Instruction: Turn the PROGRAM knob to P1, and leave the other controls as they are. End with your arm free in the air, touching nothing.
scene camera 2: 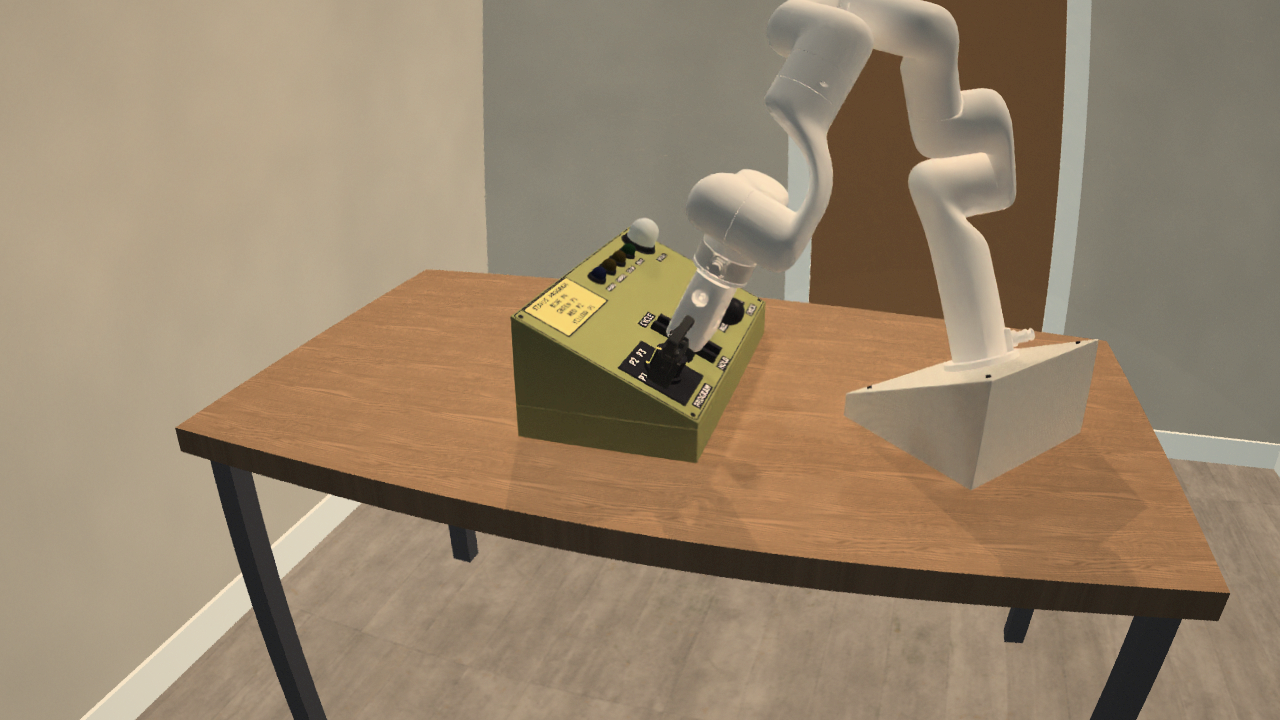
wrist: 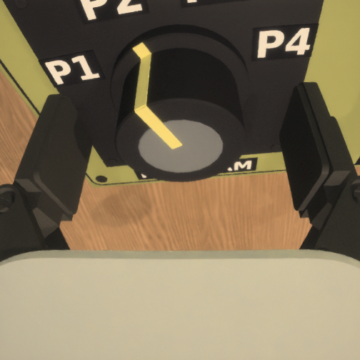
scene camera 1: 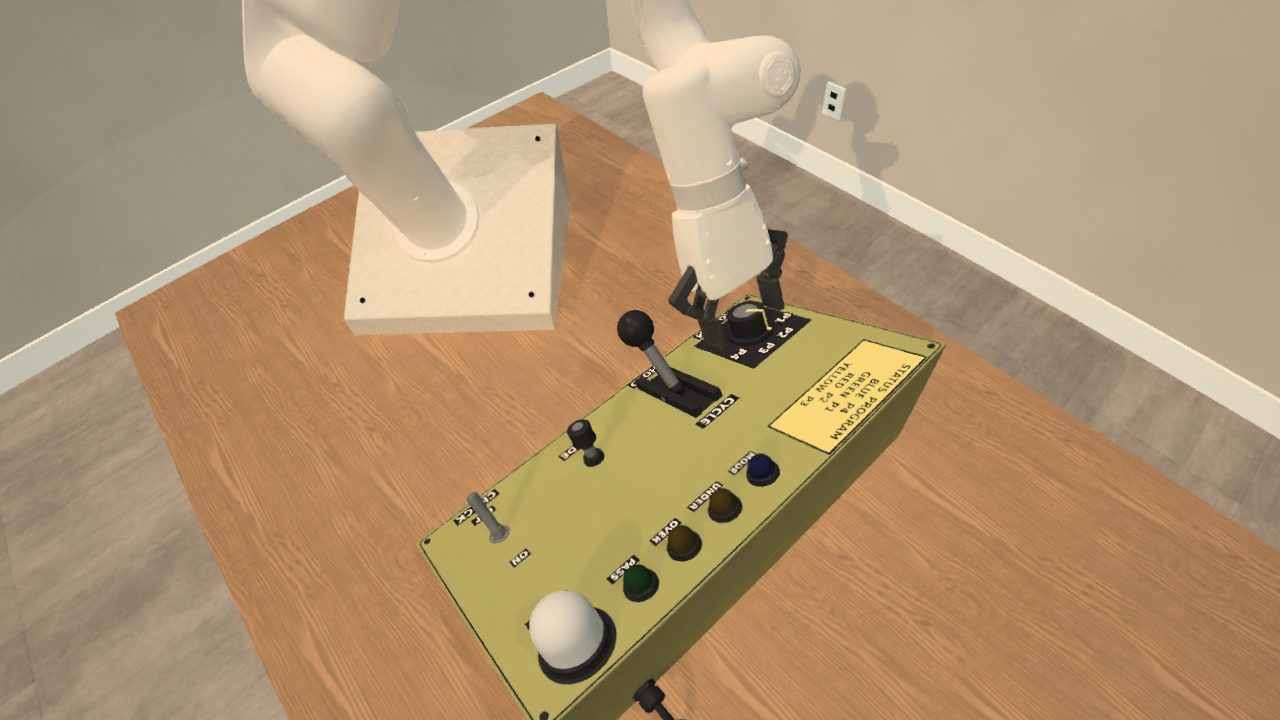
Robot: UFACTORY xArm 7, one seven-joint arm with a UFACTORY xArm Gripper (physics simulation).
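Seen in the pictures: gripper, fingertip midpoint: (scene camera 2: pixel 668 369) (scene camera 1: pixel 746 326); arm's base, link origin: (scene camera 2: pixel 982 363) (scene camera 1: pixel 437 222).
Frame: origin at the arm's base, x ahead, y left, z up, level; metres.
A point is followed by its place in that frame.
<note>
The PROGRAM knob (scene camera 1: pixel 750 324) @(z 0.029, x 0.481, y 0.049 m) (wrist: pixel 182 142) is black with a grey cap and a yellow pointer line. The line points toward the P2 label (scene camera 1: pixel 785 332) @(z 0.016, x 0.516, y 0.071 m) (wrist: pixel 112 7). The P1 label (scene camera 1: pixel 781 317) @(z 0.005, x 0.498, y 0.098 m) (wrist: pixel 72 69) is beside it, at the left in the wrist view. My gripper (scene camera 1: pixel 744 320) @(z 0.003, x 0.469, y 0.065 m) (scene camera 2: pixel 667 362) @(z 0.003, x 0.469, y 0.065 m) (wrist: pixel 180 112) is open, with one finger on each side of the knob. Gaps show between the knob and both fingers in the wrist view. Whether the fingertips touch the panel cannot be told. In scene camera 2 the gripper hides much of the knob.
The green control box (scene camera 1: pixel 626 501) @(z 0.030, x 0.494, y -0.202 m) (scene camera 2: pixel 590 385) @(z -0.001, x 0.567, y 0.115 m) stands on the wooden table (scene camera 1: pixel 295 402) @(z -0.095, x -0.005, y -0.303 m) (scene camera 2: pixel 358 376) @(z -0.095, x 0.999, y -0.091 m). The ball-topped CYCLE lever (scene camera 1: pixel 635 329) @(z 0.065, x 0.397, y -0.051 m) is close beside one finger. A short black-capped lever (scene camera 1: pixel 581 435) @(z 0.041, x 0.419, y -0.175 m), a toggle (scene camera 1: pixel 486 514) @(z 0.021, x 0.389, y -0.286 m), several small lamps and a white dome (scene camera 1: pixel 565 628) @(z 0.113, x 0.544, y -0.332 m) are farther along.
</note>
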